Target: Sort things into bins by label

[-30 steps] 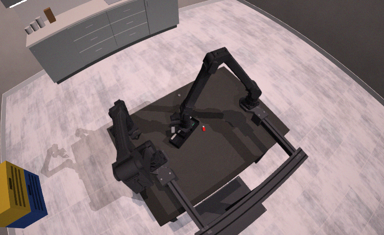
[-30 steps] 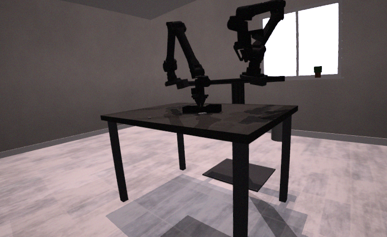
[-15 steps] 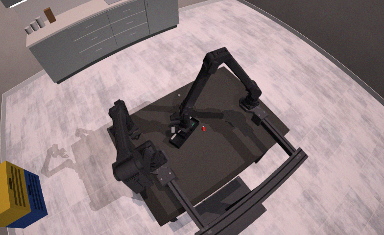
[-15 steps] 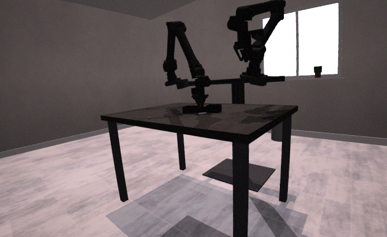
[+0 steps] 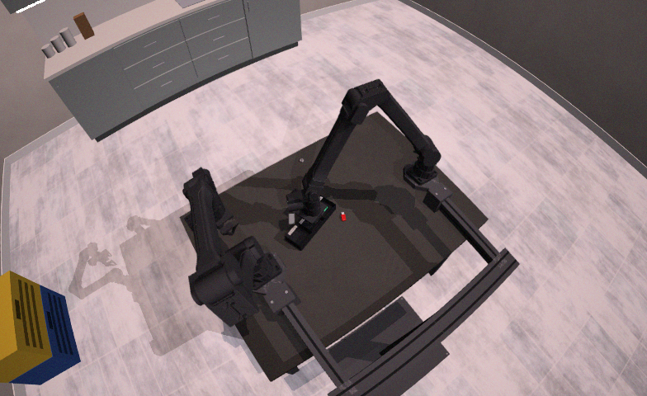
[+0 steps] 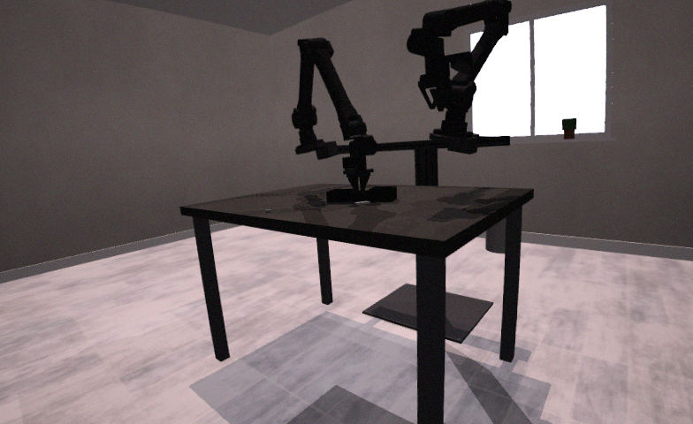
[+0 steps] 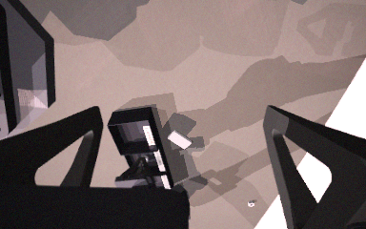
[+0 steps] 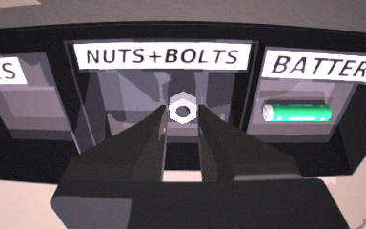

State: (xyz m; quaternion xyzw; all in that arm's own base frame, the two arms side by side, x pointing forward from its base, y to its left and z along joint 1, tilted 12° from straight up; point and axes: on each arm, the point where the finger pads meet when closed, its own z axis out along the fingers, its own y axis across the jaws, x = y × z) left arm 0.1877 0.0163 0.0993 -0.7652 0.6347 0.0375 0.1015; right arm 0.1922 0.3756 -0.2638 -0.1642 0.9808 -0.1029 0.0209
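Now: the black labelled bin 10 mm to the left of my right hand. Round my right hand: red usb stick: 120 mm to the right, 40 mm behind, 20 mm below; green battery: 70 mm to the right, 30 mm ahead, 10 mm below; white card: 70 mm to the left, 70 mm ahead, 20 mm below.
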